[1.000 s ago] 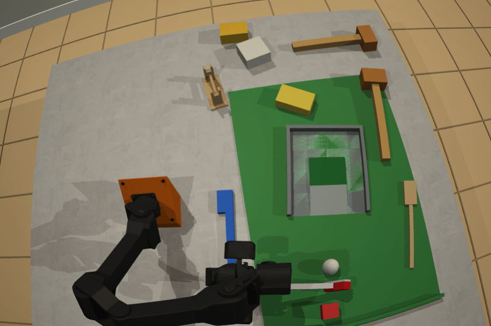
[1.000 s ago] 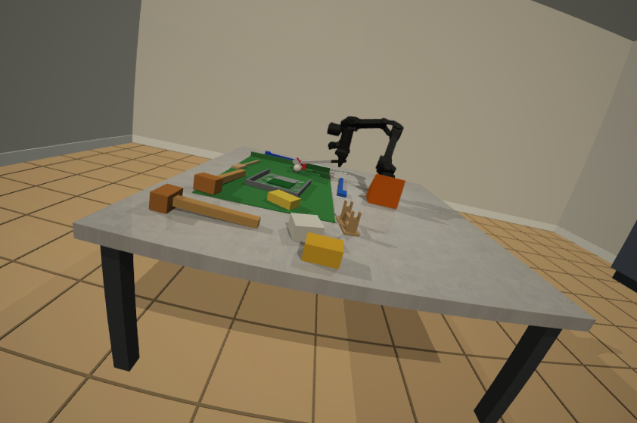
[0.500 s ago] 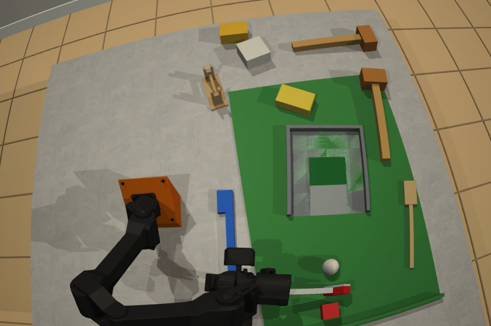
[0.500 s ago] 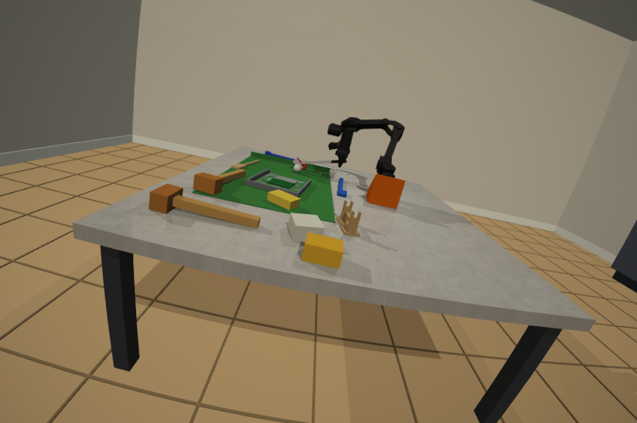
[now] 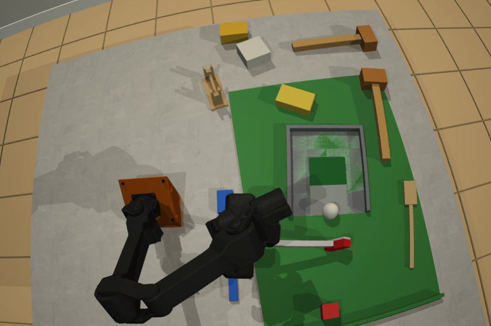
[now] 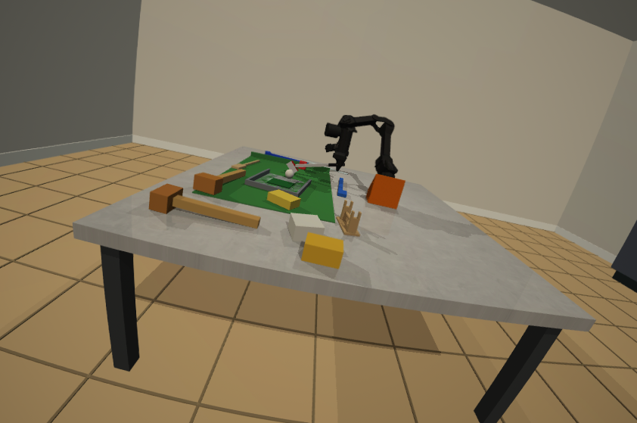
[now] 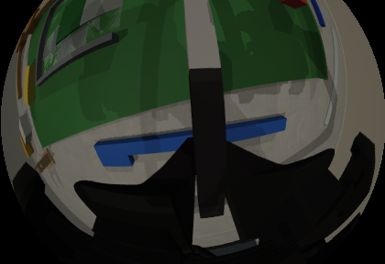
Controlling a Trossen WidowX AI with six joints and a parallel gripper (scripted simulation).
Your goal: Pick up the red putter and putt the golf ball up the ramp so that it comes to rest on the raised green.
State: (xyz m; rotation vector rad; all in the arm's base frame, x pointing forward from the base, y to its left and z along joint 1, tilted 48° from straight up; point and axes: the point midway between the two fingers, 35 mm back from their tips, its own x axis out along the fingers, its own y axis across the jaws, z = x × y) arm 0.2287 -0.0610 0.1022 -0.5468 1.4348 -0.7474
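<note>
My gripper tip is now 120 mm short of the red putter and 10 mm to the left of it. From my gripper tip the other things lie so: white golf ball (220 mm ahead, 70 mm to the left, 50 mm below); then red cube (190 mm ahead, 200 mm to the right, 50 mm below); then green mat (250 mm ahead, 110 mm to the left, 70 mm below).
</note>
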